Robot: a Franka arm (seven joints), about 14 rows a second.
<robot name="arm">
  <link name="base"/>
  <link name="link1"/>
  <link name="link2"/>
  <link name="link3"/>
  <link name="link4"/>
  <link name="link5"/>
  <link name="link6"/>
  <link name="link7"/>
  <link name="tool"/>
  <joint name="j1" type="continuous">
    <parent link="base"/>
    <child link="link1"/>
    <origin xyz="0 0 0.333" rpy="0 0 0"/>
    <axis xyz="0 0 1"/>
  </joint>
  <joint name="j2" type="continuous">
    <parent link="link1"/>
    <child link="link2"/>
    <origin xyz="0 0 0" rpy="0 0 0"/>
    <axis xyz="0 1 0"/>
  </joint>
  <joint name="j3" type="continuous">
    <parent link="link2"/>
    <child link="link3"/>
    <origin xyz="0 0 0.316" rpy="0 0 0"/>
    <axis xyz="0 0 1"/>
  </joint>
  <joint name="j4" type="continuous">
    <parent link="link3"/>
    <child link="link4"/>
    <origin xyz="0.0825 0 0" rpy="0 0 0"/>
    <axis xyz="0 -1 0"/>
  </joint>
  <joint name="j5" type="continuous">
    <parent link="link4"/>
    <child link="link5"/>
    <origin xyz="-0.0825 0 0.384" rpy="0 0 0"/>
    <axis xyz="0 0 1"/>
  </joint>
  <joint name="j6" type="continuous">
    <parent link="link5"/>
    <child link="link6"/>
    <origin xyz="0 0 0" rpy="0 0 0"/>
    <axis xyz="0 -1 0"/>
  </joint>
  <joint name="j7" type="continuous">
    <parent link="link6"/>
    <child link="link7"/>
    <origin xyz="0.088 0 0" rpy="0 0 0"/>
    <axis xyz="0 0 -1"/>
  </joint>
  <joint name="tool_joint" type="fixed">
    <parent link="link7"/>
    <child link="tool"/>
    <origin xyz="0 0 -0.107" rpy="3.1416 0 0"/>
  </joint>
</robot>
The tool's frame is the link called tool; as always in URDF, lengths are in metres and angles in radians. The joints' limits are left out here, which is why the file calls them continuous.
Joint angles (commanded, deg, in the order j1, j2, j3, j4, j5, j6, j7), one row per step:
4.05, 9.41, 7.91, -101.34, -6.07, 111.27, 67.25
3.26, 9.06, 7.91, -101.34, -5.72, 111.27, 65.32
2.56, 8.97, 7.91, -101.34, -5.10, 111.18, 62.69
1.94, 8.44, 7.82, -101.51, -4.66, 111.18, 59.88
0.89, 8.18, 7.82, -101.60, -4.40, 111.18, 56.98
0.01, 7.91, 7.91, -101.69, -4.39, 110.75, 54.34
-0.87, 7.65, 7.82, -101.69, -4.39, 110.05, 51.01
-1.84, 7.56, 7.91, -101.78, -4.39, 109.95, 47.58
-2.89, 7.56, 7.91, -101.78, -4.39, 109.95, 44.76
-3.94, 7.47, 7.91, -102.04, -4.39, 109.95, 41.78
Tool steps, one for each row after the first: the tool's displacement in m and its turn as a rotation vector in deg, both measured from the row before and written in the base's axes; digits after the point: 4 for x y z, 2 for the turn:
0.0006, -0.0079, 0.0037, 0.29, -0.15, 1.01
0.0007, -0.0067, 0.0008, 0.48, 0.27, 1.70
-0.0007, -0.0070, 0.0041, 0.30, -0.14, 1.95
0.0007, -0.0107, 0.0020, 0.14, 0.01, 1.76
-0.0006, -0.0085, 0.0014, -0.15, 0.37, 1.82
-0.0008, -0.0104, 0.0016, -0.20, 0.60, 2.32
0.0003, -0.0093, 0.0000, -0.08, 0.28, 2.54
0.0009, -0.0110, 0.0000, -0.05, 0.15, 1.77
-0.0002, -0.0110, -0.0012, -0.07, 0.33, 1.93

